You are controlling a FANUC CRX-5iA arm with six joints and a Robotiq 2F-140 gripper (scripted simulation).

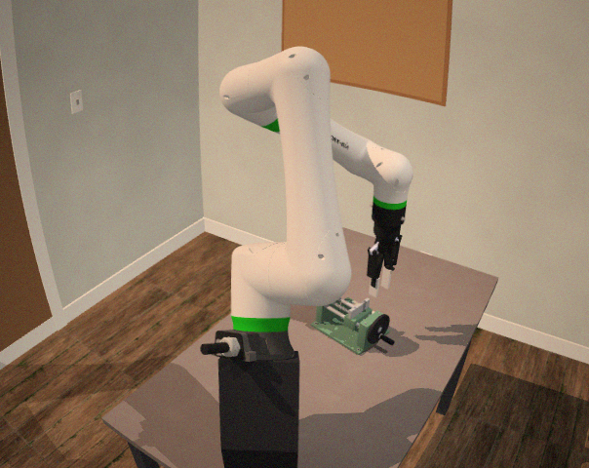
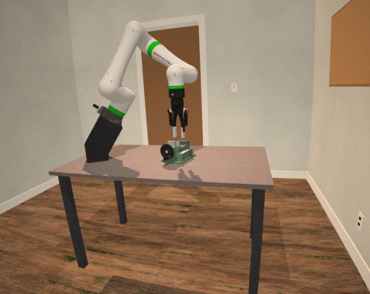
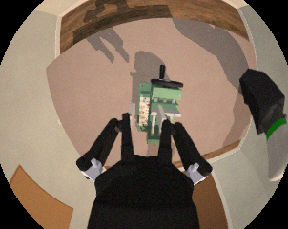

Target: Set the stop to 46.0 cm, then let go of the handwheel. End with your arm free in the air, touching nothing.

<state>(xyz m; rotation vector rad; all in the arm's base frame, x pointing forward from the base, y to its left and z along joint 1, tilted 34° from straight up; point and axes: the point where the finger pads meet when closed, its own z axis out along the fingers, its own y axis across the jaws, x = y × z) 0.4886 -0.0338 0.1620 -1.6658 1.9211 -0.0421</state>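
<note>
My gripper is now 14 cm above the black handwheel, 7 cm to the left of it and 5 cm past it. Round my hand: green stop fixture 10 cm below, 4 cm behind, 3 cm to the left.
</note>
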